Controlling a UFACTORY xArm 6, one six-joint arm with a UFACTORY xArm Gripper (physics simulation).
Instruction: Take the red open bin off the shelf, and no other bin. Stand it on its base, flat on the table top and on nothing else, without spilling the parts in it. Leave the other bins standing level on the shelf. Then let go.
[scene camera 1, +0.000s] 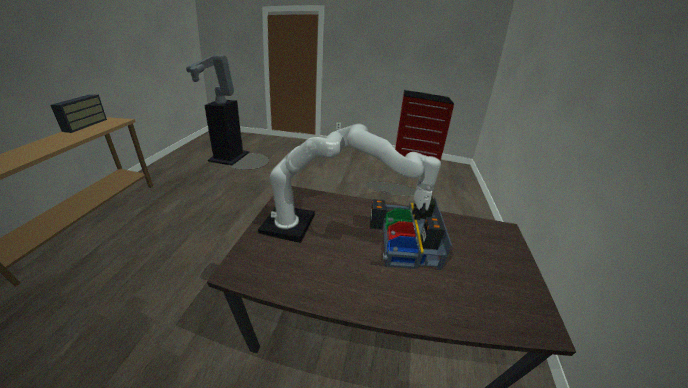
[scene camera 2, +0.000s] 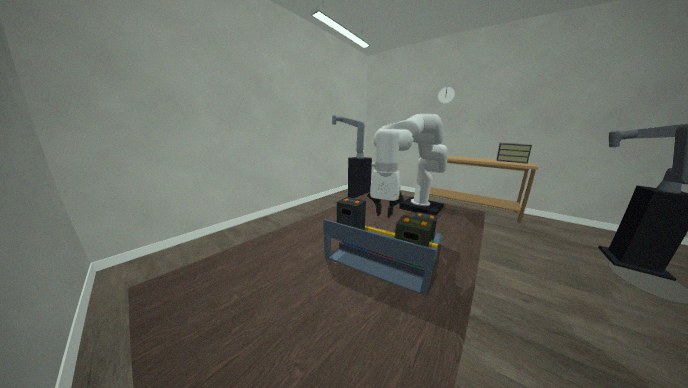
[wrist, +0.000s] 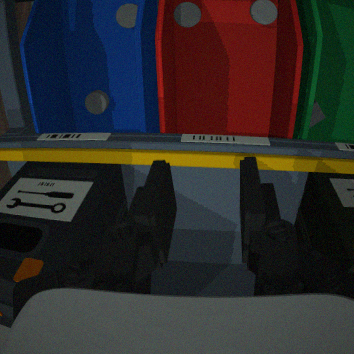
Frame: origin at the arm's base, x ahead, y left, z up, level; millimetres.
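Seen in the pictures: gripper, fingertip midpoint: (scene camera 1: 415, 216) (scene camera 2: 384, 215) (wrist: 206, 183); arm's base, link origin: (scene camera 1: 286, 221) (scene camera 2: 420, 202).
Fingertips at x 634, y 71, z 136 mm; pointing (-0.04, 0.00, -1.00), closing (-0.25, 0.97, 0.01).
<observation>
Offsets run from my fingertips to a thing's top centre. Level surfaces: height alone.
The red open bin {25 mm back, 10 mm left, 85 mm down} (scene camera 1: 401, 230) (wrist: 220, 75) sits on the grey shelf (scene camera 1: 449, 245) (scene camera 2: 375, 243) between the blue bin {14 mm back, 104 mm right, 85 mm down} (scene camera 1: 403, 244) (wrist: 125, 60) and the green bin {51 mm back, 118 mm left, 85 mm down} (scene camera 1: 400, 215) (wrist: 340, 65). Two round grey parts show in the red bin in the wrist view. My gripper (scene camera 1: 423, 215) (scene camera 2: 384, 215) (wrist: 206, 183) points down above the shelf, partly open and empty. In the wrist view its fingers are apart over the bare strip behind the yellow rail {17 mm ahead, 14 mm left, 54 mm down} (scene camera 1: 417, 227) (scene camera 2: 380, 231), between two dark cases. The bin's underside is hidden.
A dark case {79 mm ahead, 95 mm right, 58 mm up} (scene camera 1: 435, 236) (scene camera 2: 351, 214) (wrist: 65, 225) and a dark green case {45 mm ahead, 133 mm left, 31 mm up} (scene camera 2: 415, 231) stand on the shelf's other side, flanking the gripper. Another dark case {188 mm back, 100 mm left, 34 mm down} (scene camera 1: 378, 215) stands on the table top {166 mm down} (scene camera 1: 340, 280) near the green bin.
</observation>
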